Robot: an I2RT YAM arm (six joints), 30 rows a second.
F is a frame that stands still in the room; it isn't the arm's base.
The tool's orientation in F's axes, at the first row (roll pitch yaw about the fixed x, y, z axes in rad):
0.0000 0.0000 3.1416
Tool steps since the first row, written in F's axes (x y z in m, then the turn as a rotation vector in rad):
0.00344 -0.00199 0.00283 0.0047 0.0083 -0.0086
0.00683 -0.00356 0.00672 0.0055 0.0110 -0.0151
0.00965 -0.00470 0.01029 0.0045 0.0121 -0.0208
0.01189 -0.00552 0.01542 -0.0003 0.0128 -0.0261
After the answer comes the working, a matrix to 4 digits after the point.
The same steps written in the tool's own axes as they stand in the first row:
-0.00344 0.00199 0.00283 -0.0047 -0.0083 -0.0086
-0.00683 0.00356 0.00672 -0.0055 -0.0110 -0.0151
-0.00965 0.00470 0.01029 -0.0045 -0.0121 -0.0208
-0.01189 0.00552 0.01542 0.0003 -0.0128 -0.0261

The tool's axes in the first row as the columns of a matrix, in F's axes (rounded; the answer above uses it unrounded):
-1.0000 0.0000 0.0000
0.0000 -1.0000 0.0000
0.0000 0.0000 1.0000

